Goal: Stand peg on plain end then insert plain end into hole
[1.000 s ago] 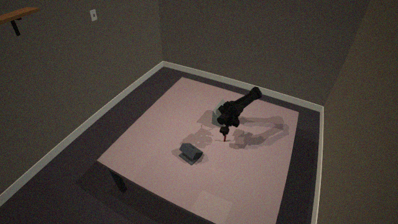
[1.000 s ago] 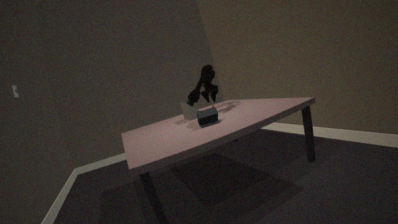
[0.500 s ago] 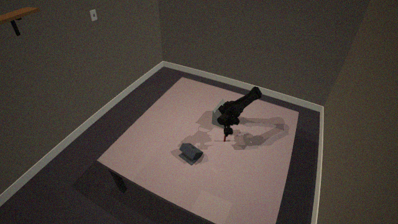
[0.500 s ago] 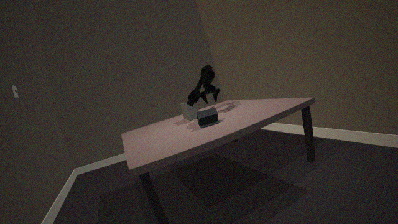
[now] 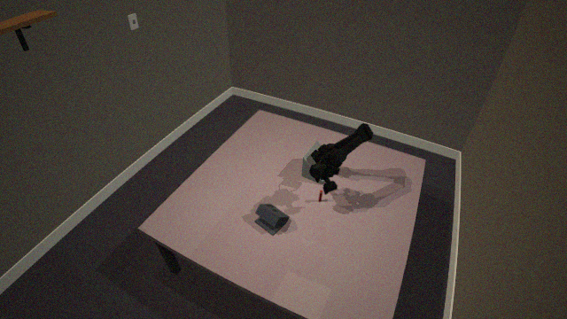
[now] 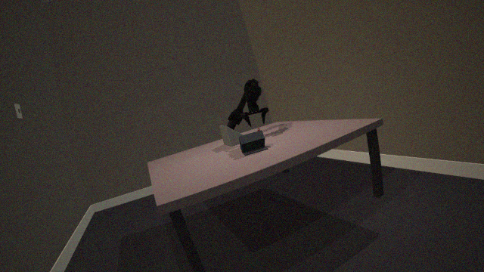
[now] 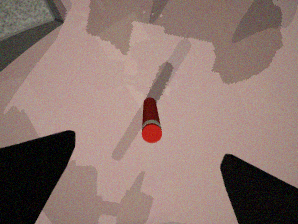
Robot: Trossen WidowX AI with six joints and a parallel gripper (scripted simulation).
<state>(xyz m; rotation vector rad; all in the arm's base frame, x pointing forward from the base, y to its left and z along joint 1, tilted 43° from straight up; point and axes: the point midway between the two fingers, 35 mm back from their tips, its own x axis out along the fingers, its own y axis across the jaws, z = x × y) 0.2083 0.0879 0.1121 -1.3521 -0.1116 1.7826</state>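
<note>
The red peg lies 5 cm below my gripper tip. Also, from my gripper tip: sloped panel (25 cm ahead, 14 cm to the right, 6 cm below).
</note>
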